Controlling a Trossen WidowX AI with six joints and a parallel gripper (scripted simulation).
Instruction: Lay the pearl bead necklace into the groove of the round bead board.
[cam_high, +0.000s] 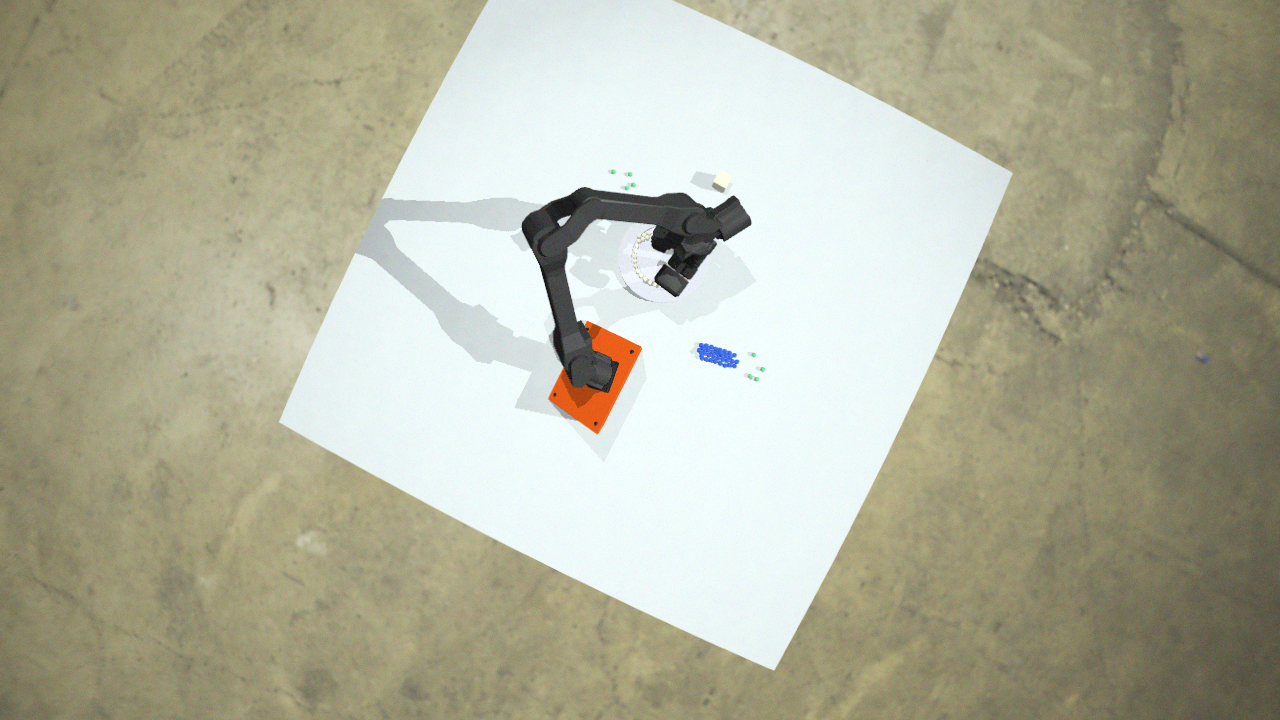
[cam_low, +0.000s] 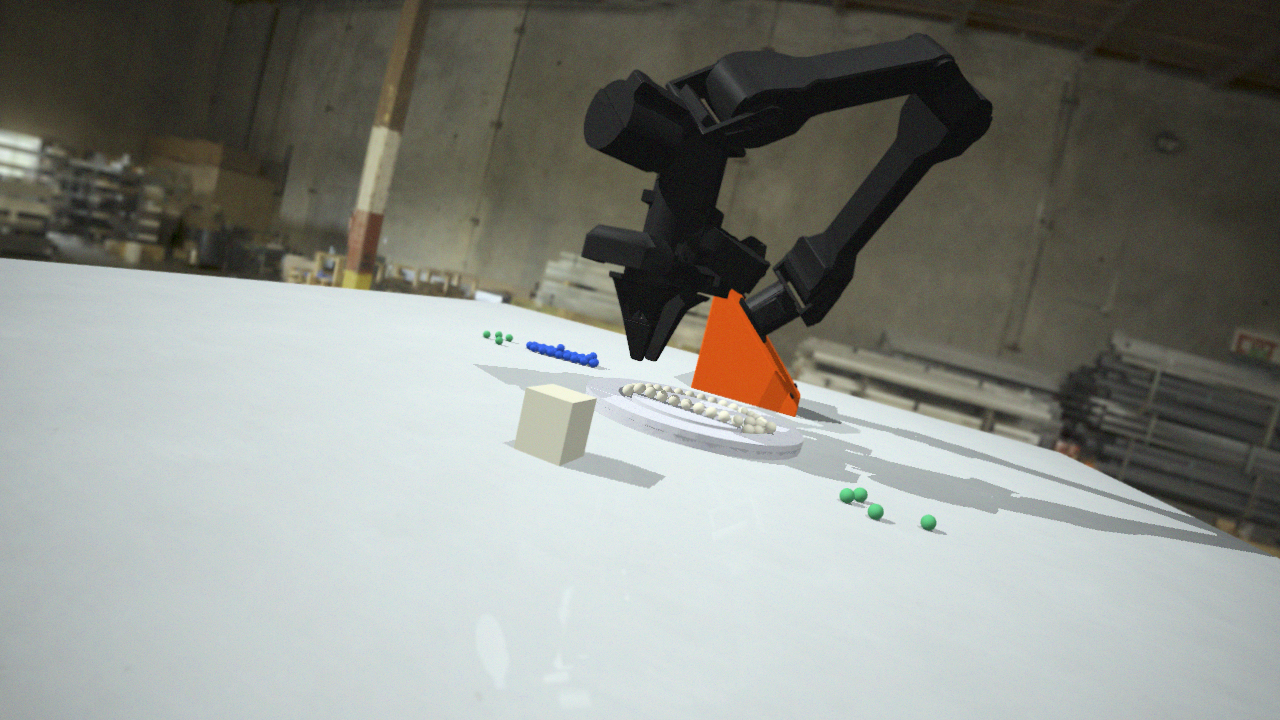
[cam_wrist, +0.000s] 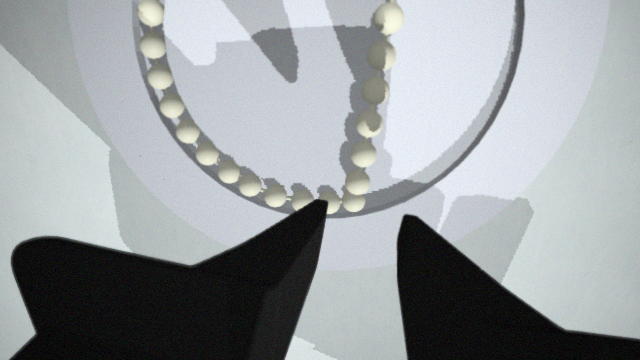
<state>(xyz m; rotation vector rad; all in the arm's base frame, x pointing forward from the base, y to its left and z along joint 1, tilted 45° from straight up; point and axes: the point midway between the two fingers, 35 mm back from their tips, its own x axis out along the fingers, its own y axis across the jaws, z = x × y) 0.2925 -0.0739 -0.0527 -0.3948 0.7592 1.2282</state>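
Now: gripper tip 1 cm past the round bead board, 5 cm to the right of it and 3 cm above it. Round my gripper tip: cream cube (19 cm ahead, 1 cm to the right, 3 cm below).
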